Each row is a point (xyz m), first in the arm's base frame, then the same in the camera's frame.
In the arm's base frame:
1: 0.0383 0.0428 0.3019
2: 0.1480 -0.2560 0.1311
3: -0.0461 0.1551 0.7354
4: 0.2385 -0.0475 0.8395
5: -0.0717 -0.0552 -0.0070
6: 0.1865 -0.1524 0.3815
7: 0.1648 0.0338 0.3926
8: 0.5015 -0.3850 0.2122
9: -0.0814 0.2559 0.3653
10: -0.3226 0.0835 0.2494
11: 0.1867 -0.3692 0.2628
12: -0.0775 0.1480 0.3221
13: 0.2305 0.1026 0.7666
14: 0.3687 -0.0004 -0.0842
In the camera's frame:
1: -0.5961 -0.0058 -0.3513
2: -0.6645 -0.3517 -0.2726
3: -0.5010 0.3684 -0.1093
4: -0.2993 0.1662 0.1173
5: -0.8198 -0.2023 -0.5200
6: -0.5182 -0.1528 -0.1545
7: -0.4624 -0.0173 -0.2720
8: -0.3808 -0.5541 -0.1090
9: -0.6006 0.2253 -0.4528
10: -0.9119 0.1613 -0.4349
11: -0.6358 -0.3625 -0.0973
12: -0.6513 0.1288 -0.4124
13: -0.2698 0.2213 -0.0377
14: -0.4353 -0.4254 -0.5927

